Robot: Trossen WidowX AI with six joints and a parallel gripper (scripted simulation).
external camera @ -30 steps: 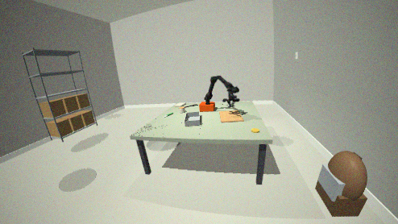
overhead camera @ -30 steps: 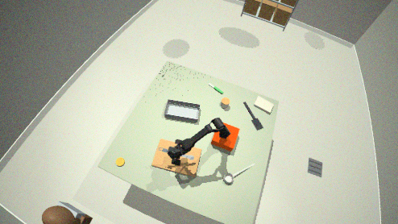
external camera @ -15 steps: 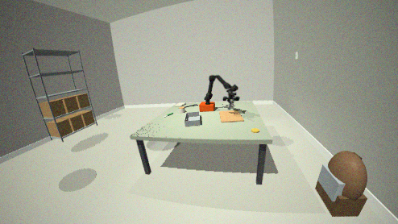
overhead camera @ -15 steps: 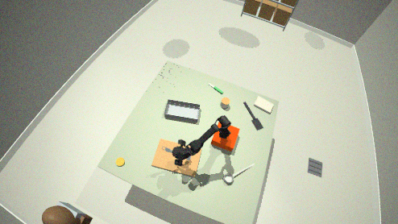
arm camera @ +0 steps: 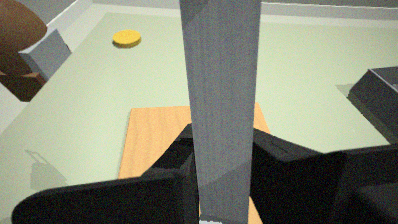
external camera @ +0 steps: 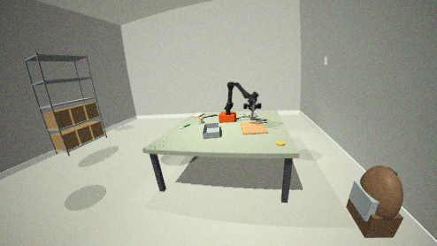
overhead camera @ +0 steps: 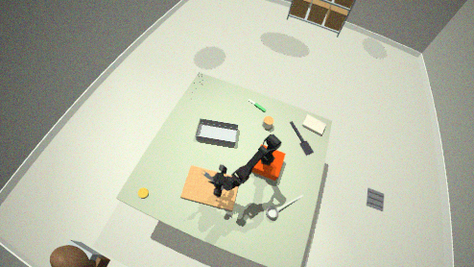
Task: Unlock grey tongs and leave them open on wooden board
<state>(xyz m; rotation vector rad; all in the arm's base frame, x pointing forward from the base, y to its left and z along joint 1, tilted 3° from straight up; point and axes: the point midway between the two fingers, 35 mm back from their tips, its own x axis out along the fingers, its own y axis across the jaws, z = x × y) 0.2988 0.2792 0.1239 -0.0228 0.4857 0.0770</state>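
The wooden board lies 10 mm behind my gripper tip, 10 mm to the right of it and 180 mm below it. From my gripper tip the other things lie so: yellow disc 420 mm ahead, 170 mm to the left, 180 mm below; then jar 280 mm behind, 650 mm to the right, 150 mm below; then roasting tin 80 mm ahead, 440 mm to the right, 160 mm below.
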